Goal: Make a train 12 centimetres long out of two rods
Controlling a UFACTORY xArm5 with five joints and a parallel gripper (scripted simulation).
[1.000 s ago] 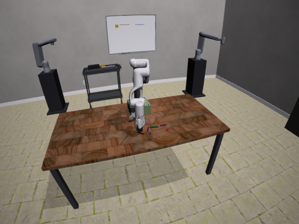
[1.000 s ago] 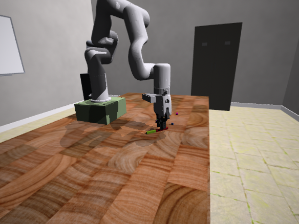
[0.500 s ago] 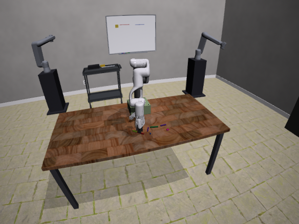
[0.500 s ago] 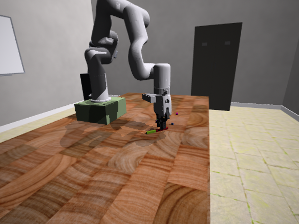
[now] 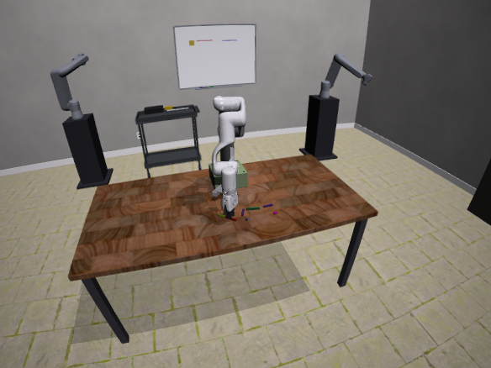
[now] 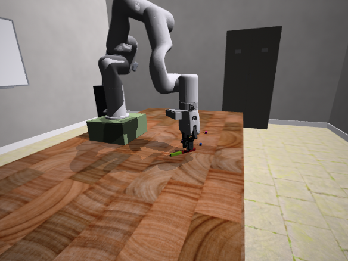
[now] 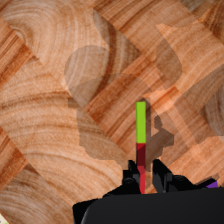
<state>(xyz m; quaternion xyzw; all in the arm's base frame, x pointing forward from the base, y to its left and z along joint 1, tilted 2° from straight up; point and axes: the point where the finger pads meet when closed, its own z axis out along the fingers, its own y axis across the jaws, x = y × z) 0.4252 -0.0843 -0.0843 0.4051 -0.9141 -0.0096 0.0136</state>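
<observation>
My gripper is now 3 cm above the red rod. Round my hand: green rod (5 cm behind, 15 cm to the left, 3 cm below); then small blue rod (4 cm ahead, 9 cm to the left, 3 cm below); then lime rod (4 cm behind, 4 cm to the right, 3 cm below).
</observation>
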